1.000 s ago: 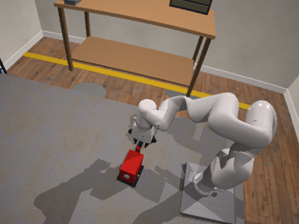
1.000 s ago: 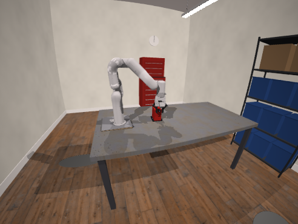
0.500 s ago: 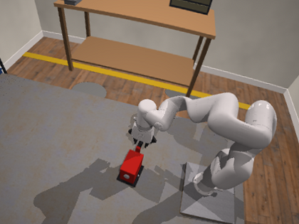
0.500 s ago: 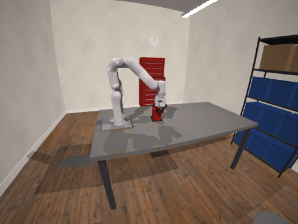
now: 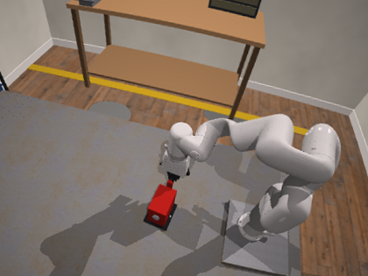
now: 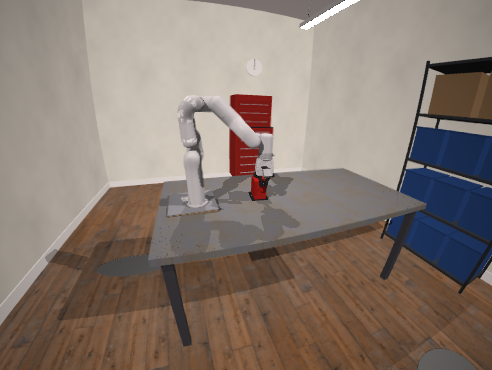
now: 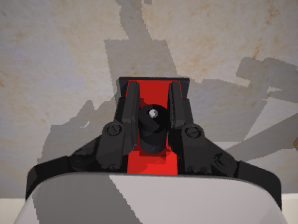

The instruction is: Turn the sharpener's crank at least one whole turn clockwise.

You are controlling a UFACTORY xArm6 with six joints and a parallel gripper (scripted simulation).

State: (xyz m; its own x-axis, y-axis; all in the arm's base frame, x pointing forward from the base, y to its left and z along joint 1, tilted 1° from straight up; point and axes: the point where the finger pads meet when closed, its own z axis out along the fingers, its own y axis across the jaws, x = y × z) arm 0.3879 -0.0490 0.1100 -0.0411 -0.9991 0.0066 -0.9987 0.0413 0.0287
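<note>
Right now the crank knob is 2 cm to the left of my hand.
</note>
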